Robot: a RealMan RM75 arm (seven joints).
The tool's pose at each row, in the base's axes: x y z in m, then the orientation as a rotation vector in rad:
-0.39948, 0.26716, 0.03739, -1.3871, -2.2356, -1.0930
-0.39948, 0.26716, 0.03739, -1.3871, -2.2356, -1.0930
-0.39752, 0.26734, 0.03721, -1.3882, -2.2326, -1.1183
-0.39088, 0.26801, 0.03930, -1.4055, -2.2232, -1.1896
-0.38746, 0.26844, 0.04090, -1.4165, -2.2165, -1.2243
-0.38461, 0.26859, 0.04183, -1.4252, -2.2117, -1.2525
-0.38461, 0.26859, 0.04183, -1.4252, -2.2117, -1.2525
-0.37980, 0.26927, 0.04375, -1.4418, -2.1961, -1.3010
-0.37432, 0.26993, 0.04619, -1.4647, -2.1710, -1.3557
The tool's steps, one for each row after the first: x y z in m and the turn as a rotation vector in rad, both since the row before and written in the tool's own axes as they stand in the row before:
0.00000, 0.00000, 0.00000, 0.0000, 0.0000, 0.0000
-0.00096, 0.00165, 0.00052, -0.0180, 0.0028, -0.0037
-0.00164, 0.00680, 0.00013, -0.0552, -0.0011, -0.0052
-0.00050, 0.00377, -0.00001, -0.0275, -0.0014, -0.0006
-0.00079, 0.00289, 0.00018, -0.0223, -0.0016, -0.0011
0.00000, 0.00000, 0.00000, 0.0000, 0.0000, 0.0000
-0.00086, 0.00513, 0.00052, -0.0385, 0.0001, 0.0029
-0.00088, 0.00594, 0.00058, -0.0446, 0.0009, 0.0088

